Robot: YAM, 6 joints.
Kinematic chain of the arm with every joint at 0, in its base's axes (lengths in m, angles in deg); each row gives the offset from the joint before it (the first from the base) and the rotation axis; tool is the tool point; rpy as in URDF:
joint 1: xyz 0 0 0.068 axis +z
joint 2: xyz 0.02 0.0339 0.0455 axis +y
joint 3: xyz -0.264 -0.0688 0 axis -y
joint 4: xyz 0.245 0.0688 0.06 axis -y
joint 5: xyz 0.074 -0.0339 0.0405 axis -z
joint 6: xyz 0.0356 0 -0.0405 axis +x
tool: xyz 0 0 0 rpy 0 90 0
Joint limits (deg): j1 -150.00..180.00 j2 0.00..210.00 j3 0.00..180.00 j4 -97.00..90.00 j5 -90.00..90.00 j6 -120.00..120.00
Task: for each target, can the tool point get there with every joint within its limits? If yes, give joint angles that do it. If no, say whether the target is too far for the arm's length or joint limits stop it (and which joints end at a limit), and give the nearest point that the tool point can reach.
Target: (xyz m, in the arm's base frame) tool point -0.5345 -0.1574 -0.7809
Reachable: no: too far | nearest point -0.3319 -0.1810 -0.3551 | short by 0.472 m
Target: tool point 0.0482 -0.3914 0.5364
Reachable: yes | joints 96.08 48.92 156.78 67.37 10.53 -35.68
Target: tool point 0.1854 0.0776 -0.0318
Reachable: yes | joints 30.76 153.72 58.46 -77.10 52.21 -72.47
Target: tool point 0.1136 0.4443 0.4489
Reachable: yes | joints 72.73 111.61 114.75 6.36 -41.06 -101.20
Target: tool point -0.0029 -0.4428 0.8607
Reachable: no: too far | nearest point -0.0021 -0.3282 0.6582 | short by 0.233 m
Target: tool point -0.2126 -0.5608 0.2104
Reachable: yes | joints -109.43 149.11 134.60 -4.79 23.00 48.89
